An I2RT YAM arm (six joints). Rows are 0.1 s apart.
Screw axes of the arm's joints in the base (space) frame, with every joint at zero. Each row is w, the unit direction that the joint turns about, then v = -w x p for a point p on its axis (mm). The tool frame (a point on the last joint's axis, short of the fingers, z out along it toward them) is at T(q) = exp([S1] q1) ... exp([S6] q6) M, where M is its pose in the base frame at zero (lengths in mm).
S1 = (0, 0, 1, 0.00, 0.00, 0.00)
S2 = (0, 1, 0, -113.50, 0.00, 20.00)
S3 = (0, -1, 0, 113.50, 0.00, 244.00)
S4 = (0, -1, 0, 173.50, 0.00, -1.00)
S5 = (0, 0, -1, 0.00, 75.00, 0.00)
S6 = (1, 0, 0, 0.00, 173.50, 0.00)
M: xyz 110.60 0.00 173.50 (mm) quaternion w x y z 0.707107 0 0.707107 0
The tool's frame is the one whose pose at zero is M.
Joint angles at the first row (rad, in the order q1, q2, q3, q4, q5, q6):
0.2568 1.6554 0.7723 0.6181 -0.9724 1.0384
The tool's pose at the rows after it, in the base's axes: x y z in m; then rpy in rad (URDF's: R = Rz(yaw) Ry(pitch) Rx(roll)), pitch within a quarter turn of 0, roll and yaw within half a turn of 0:
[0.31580, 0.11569, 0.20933, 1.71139, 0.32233, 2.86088]
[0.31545, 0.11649, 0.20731, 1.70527, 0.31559, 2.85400]
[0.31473, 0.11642, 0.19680, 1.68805, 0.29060, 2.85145]
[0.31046, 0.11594, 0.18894, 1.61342, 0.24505, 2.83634]
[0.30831, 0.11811, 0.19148, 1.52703, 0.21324, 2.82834]
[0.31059, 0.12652, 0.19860, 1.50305, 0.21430, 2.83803]
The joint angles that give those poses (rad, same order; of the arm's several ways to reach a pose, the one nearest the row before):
0.2638 1.6370 0.7819 0.6183 -0.9683 1.0492
0.2668 1.6432 0.7738 0.6445 -0.9626 1.0669
0.2666 1.6753 0.7450 0.7304 -0.9710 1.1126
0.2677 1.7178 0.6903 0.9525 -0.9862 1.2630
0.2756 1.7549 0.6687 1.1642 -0.9898 1.4226
0.2986 1.7604 0.6951 1.1843 -0.9798 1.4550

